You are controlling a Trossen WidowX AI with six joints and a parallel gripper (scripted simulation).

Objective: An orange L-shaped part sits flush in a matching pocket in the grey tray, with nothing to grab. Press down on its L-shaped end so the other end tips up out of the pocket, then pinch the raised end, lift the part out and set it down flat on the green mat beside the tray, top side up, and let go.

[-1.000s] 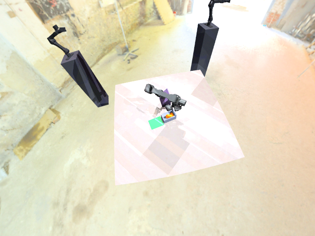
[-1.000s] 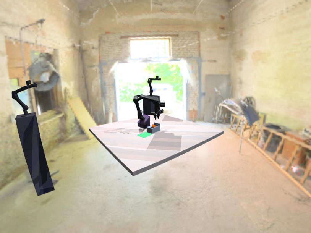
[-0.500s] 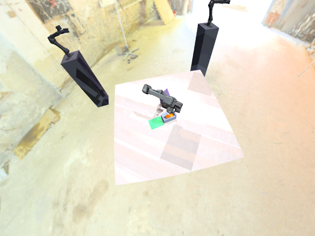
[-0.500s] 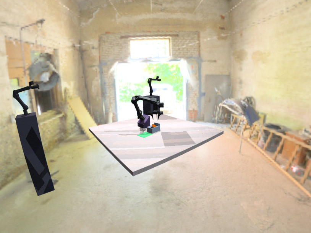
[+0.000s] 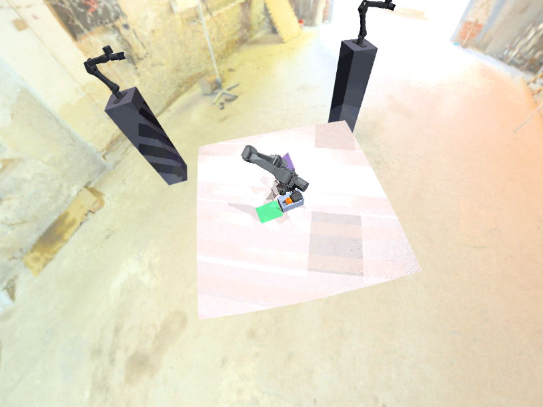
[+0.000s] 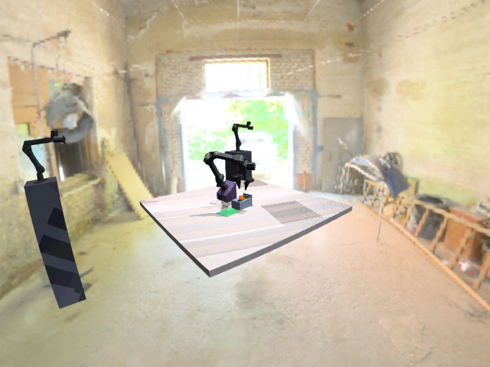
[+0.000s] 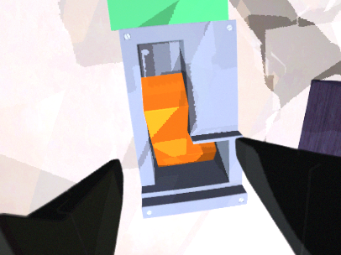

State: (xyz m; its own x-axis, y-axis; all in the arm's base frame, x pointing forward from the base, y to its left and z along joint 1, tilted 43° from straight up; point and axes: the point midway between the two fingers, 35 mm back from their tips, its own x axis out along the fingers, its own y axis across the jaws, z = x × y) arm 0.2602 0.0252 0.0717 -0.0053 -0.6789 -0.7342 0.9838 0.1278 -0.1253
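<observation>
The orange L-shaped part is 100 mm below my gripper tip, 30 mm to the left of it and 20 mm behind it. The rest, counted from my gripper tip: green mat (160 mm below, 150 mm to the right).
</observation>
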